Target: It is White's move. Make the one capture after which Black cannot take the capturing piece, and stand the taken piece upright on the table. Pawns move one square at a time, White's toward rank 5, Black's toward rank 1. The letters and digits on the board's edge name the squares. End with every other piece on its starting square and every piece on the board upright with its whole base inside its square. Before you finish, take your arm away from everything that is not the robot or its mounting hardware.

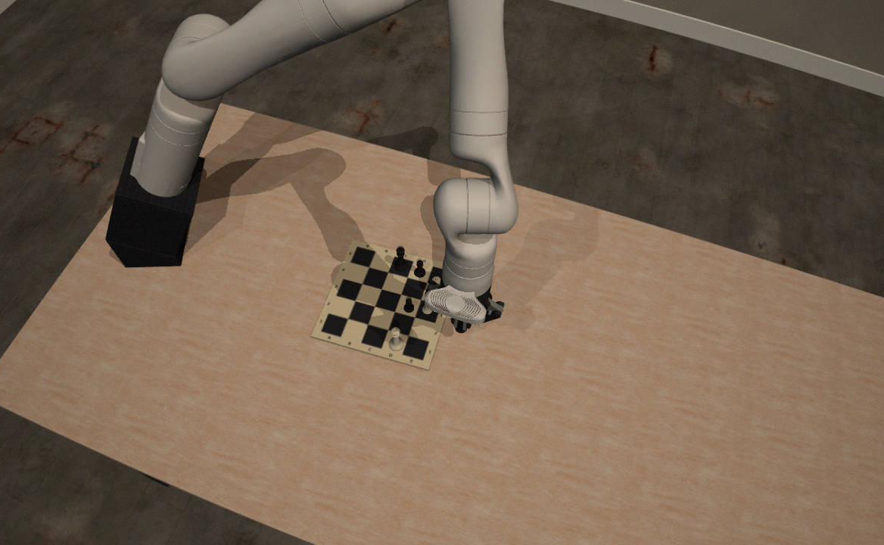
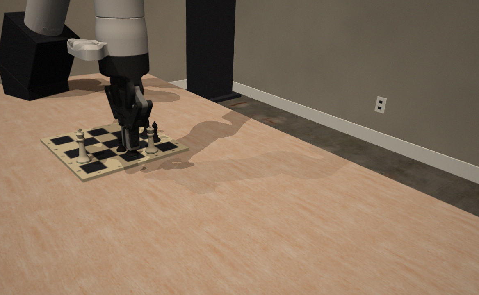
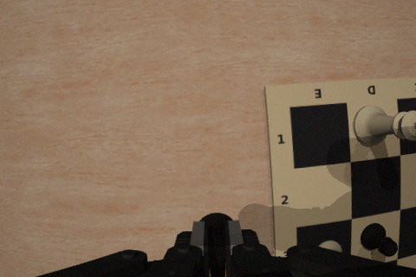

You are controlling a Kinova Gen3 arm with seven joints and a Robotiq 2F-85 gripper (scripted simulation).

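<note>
Right now the white queen is 8 cm to the left of my hand, 6 cm behind it and 4 cm below it. Also, from my hand: black pawn: 10 cm behind, 6 cm below, 3 cm to the left; white king: 10 cm behind, 4 cm to the right, 4 cm below; white pawn: 7 cm behind, 6 cm below, 4 cm to the left.
</note>
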